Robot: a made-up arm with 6 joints.
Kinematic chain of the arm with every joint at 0, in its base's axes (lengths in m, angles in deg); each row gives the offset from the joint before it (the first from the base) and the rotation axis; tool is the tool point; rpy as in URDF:
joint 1: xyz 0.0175 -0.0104 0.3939 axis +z
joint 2: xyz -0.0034 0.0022 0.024 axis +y
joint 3: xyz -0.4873 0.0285 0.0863 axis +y
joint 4: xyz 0.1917 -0.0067 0.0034 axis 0.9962 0 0.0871
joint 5: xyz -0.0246 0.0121 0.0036 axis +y
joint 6: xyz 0.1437 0.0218 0.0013 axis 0.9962 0 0.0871
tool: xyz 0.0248 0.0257 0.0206 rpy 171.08 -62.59 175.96
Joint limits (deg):
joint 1: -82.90..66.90
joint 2: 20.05..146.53
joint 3: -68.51..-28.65
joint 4: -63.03..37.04
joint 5: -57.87..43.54
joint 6: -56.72..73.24
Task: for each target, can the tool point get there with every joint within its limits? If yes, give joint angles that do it. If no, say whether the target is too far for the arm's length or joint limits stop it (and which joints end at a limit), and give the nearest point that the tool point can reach.
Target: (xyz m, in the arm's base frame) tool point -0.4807 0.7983 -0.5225
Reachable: no: too far | nearest point 0.0752 0.4840 0.3040 | short by 1.044 m
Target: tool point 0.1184 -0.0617 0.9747
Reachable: yes | joints -38.90 56.63 -53.48 27.84 -25.43 26.32
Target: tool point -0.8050 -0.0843 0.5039
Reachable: no: joint limits stop it (at a limit: joint 2, joint 3, joint 5) | nearest point -0.3546 -0.0438 0.8898 | short by 0.594 m
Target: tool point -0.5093 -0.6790 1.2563
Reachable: no: too far | nearest point -0.2364 -0.3327 0.9521 | short by 0.536 m
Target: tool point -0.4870 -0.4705 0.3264
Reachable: no: joint limits stop it (at a limit: joint 1, joint 4, joint 5, joint 6) | nearest point 0.0057 -0.4091 0.3264 | short by 0.496 m
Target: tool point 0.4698 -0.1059 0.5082
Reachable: yes | joints -22.33 118.47 -51.86 -51.50 -7.86 54.50
